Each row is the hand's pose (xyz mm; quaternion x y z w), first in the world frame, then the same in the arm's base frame.
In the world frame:
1: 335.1 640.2 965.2 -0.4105 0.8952 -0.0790 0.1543
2: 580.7 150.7 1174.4 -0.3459 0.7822 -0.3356 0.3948
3: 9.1 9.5 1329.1 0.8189 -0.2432 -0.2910 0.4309
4: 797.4 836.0 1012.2 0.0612 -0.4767 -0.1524 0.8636
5: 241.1 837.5 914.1 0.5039 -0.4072 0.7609 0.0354
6: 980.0 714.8 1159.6 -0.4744 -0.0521 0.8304 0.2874
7: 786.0 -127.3 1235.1 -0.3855 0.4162 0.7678 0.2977
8: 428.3 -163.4 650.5 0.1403 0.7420 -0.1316 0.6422
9: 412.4 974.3 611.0 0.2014 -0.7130 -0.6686 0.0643
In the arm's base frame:
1: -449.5 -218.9 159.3 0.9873 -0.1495 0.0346 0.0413
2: -123.7 261.8 239.4 -0.9378 0.1230 0.0370 0.3225
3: 182.2 -91.4 629.6 0.5192 0.5347 0.1393 0.6520
4: -801.8 103.9 -1.7 0.2391 -0.1273 0.7035 0.6570
5: -588.4 -395.2 154.6 -0.6888 -0.3399 -0.4506 0.4549
6: -781.1 362.0 50.5 0.1630 0.2219 -0.7472 0.6049
7: 48.0 565.7 203.8 0.5062 -0.0907 -0.6227 0.5897
8: 310.2 49.1 -164.1 -0.6661 0.5662 0.2950 0.3856
9: -722.1 -430.3 -193.0 0.5932 -0.3359 -0.1962 0.7048

